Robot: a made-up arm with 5 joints.
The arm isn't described. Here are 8 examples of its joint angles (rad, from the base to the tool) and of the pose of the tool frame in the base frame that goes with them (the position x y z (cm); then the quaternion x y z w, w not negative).
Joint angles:
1: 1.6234 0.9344 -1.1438 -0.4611 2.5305
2: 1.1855 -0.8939 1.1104 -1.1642 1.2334
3: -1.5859 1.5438 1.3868 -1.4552 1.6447
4: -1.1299 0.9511 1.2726 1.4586 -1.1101
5: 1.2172 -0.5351 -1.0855 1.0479 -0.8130
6: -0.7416 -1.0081 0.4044 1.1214 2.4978
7: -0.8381 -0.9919 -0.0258 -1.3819 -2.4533
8: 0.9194 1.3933 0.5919 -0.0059 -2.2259
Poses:
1: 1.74 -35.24 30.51 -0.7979 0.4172 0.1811 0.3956
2: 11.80 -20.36 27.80 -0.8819 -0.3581 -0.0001 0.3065
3: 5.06 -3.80 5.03 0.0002 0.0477 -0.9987 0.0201
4: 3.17 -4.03 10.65 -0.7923 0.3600 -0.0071 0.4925
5: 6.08 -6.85 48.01 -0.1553 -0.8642 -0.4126 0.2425
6: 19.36 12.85 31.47 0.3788 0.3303 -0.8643 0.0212
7: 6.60 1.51 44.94 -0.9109 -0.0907 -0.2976 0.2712
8: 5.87 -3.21 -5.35 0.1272 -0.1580 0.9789 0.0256
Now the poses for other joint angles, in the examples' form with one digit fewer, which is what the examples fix.
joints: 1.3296 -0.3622 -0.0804 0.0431 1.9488
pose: 9.9 -25.8 37.7 -0.833 0.037 0.156 0.530
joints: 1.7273 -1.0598 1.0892 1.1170 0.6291
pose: 0.5 -19.4 17.6 -0.193 -0.085 -0.530 0.821
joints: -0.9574 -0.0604 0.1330 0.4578 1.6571
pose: 22.4 24.5 22.2 -0.159 -0.471 0.832 0.246
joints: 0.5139 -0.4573 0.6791 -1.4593 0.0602
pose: 24.0 -11.9 30.1 -0.256 -0.952 -0.041 0.161
